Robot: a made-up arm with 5 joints. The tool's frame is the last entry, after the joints.
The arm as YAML. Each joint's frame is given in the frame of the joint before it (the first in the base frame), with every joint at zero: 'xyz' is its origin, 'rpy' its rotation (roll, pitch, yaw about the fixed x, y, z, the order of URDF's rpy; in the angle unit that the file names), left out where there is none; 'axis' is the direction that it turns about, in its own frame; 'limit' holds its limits. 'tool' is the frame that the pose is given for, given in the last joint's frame.
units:
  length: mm
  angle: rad
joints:
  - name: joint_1
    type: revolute
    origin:
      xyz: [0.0, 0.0, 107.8]
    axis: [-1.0, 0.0, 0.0]
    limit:
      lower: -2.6
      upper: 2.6
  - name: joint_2
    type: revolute
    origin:
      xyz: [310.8, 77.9, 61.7]
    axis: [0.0, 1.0, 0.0]
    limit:
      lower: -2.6
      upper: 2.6
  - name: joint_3
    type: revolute
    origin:
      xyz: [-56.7, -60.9, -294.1]
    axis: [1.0, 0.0, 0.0]
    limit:
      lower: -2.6
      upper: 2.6
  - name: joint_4
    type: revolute
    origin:
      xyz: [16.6, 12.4, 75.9]
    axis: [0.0, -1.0, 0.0]
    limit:
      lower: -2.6
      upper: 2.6
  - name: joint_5
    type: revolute
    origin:
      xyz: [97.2, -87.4, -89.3]
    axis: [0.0, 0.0, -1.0]
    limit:
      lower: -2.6
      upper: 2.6
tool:
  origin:
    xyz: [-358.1, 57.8, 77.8]
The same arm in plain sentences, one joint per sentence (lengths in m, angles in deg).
The arm has five revolute joints in a row. What follows holds with every joint at zero, and every direction is one of the base frame's.
Joint 1 lies 0.1078 m along +z from the base frame's origin and rotates about -x, from -148.97 to 148.97 deg.
Joint 2 lies 0.3108 m along +x and 0.0779 m along +y and 0.0617 m along +z from joint 1 and rotates about +y, from -148.97 to 148.97 deg.
Joint 3 lies 0.0567 m along -x and 0.0609 m along -y and 0.2941 m along -z from joint 2 and rotates about +x, from -148.97 to 148.97 deg.
Joint 4 lies 0.0166 m along +x and 0.0124 m along +y and 0.0759 m along +z from joint 3 and rotates about -y, from -148.97 to 148.97 deg.
Joint 5 lies 0.0972 m along +x and 0.0874 m along -y and 0.0893 m along -z from joint 4 and rotates about -z, from -148.97 to 148.97 deg.
The tool frame, which is the frame that the pose is given for, lies 0.3581 m along -x and 0.0578 m along +y and 0.0778 m along +z from joint 5; its axes are parallel to the base frame's.

